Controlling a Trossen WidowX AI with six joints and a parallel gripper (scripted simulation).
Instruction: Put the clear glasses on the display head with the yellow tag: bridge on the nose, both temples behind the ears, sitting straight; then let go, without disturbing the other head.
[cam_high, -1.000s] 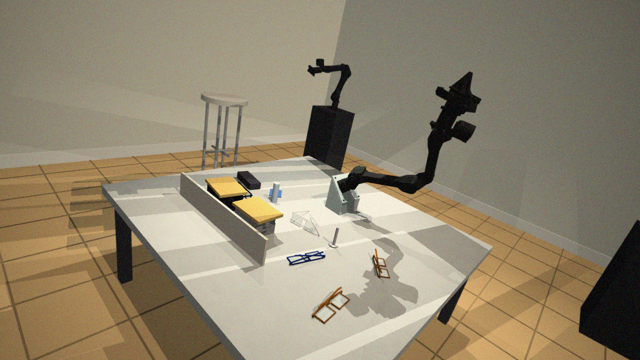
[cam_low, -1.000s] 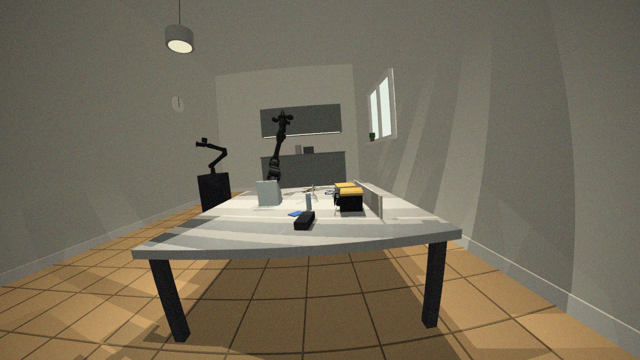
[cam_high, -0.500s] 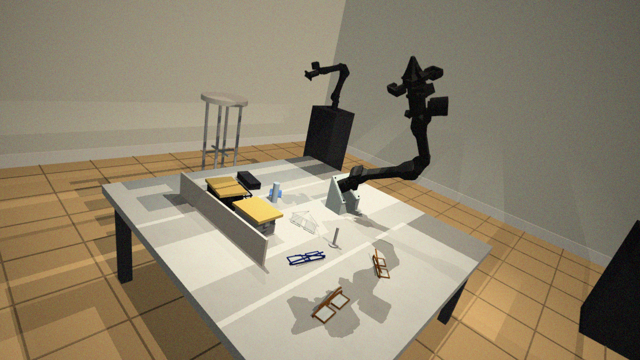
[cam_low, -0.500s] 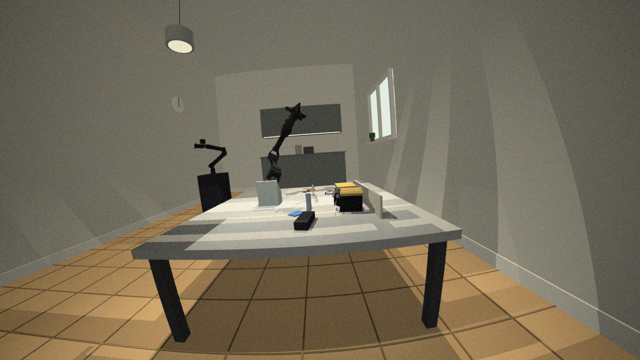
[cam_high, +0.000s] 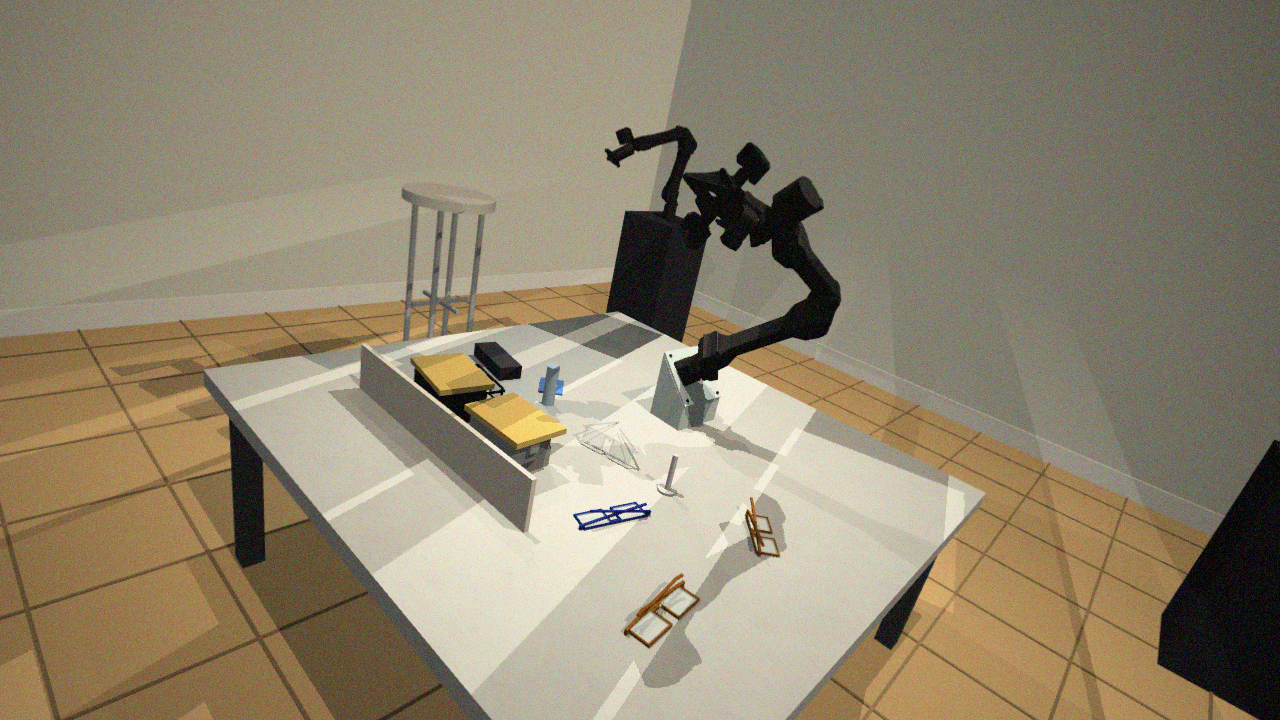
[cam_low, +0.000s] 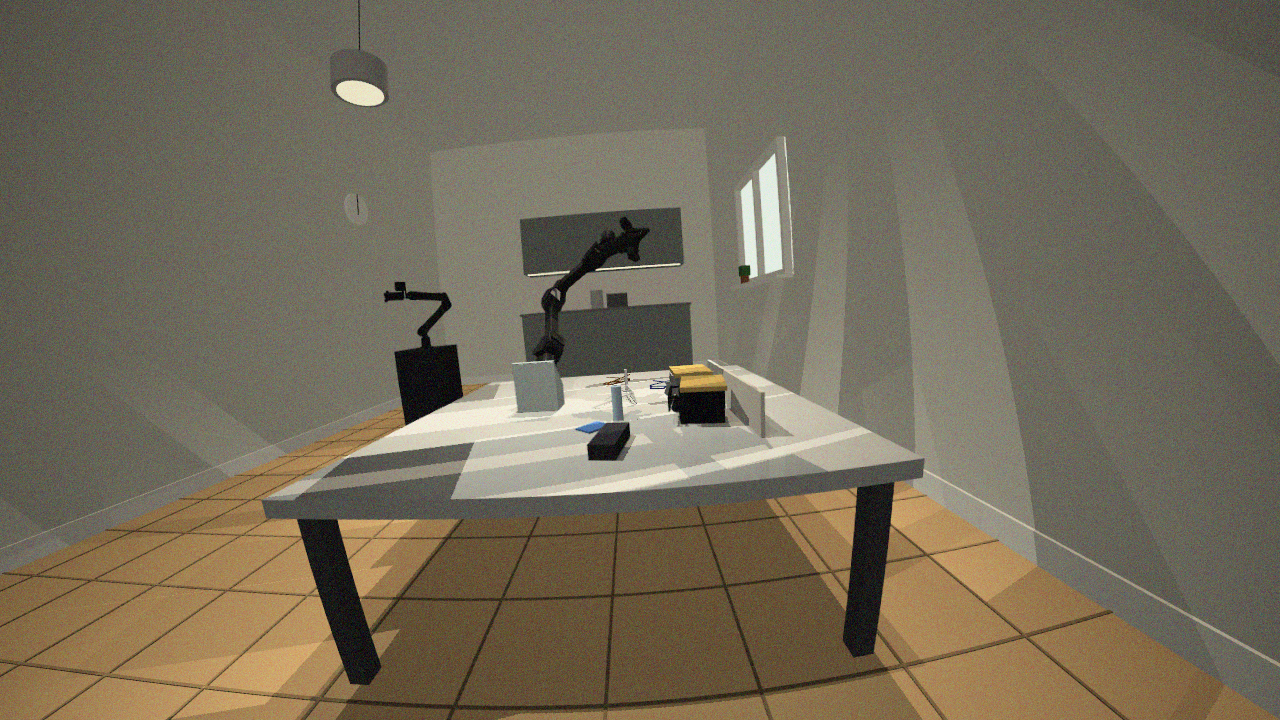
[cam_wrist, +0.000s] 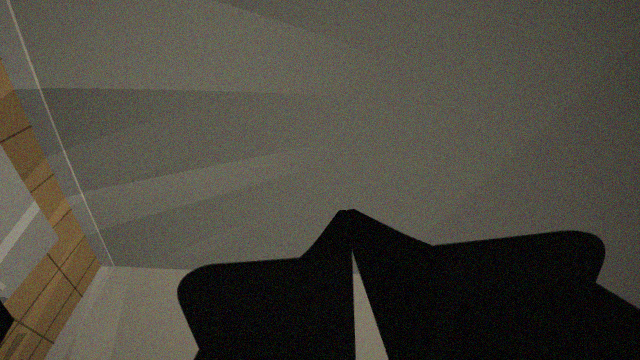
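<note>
Right now my gripper tip is 590 mm above the grey post, 130 mm past it and 30 mm to the right of it. The rest, counted from my gripper tip: grey wall panel: 560 mm below, 320 mm to the right, 190 mm ahead; then blue card: 620 mm below, 440 mm to the right, 230 mm behind; then head: 560 mm below, 430 mm to the right, 50 mm ahead.
</note>
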